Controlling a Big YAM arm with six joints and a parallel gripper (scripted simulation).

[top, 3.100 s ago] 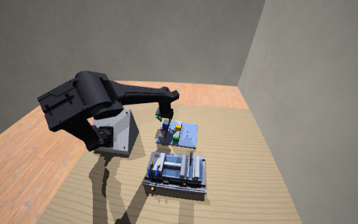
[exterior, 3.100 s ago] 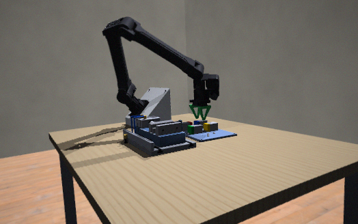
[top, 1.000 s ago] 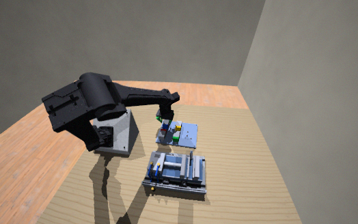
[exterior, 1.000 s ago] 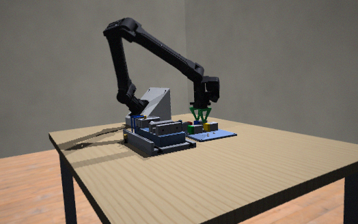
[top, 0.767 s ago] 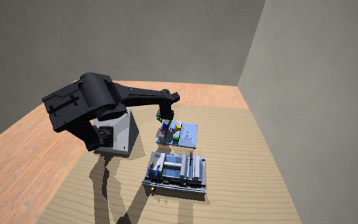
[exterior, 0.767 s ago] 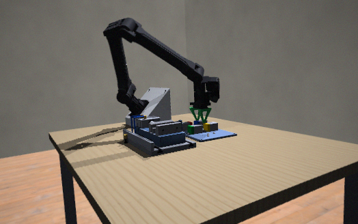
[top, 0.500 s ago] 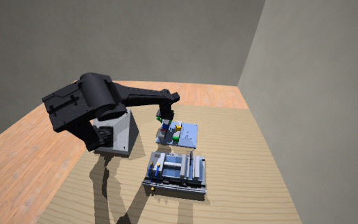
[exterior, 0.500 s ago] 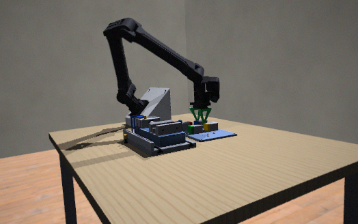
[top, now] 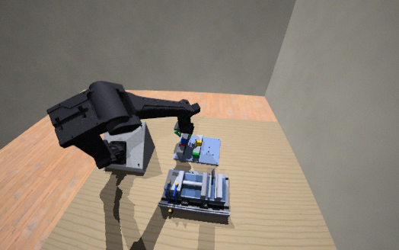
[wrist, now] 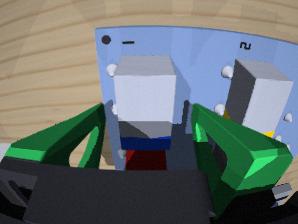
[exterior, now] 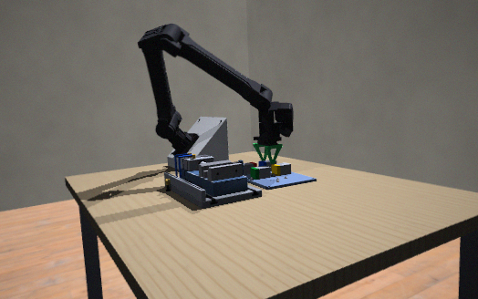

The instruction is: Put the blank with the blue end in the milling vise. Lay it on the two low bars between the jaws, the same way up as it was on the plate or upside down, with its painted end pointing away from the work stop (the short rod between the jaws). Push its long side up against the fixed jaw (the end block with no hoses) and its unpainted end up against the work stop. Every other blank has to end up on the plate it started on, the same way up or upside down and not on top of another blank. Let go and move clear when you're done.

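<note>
The blue-ended blank lies 2 cm below my hand. Also, from my hand: blue plate: 8 cm ahead, 6 cm to the right, 4 cm below; then yellow-ended blank: 9 cm ahead, 2 cm below, 1 cm to the right; then red-ended blank: 9 cm to the right, 2 cm below, 1 cm behind.
</note>
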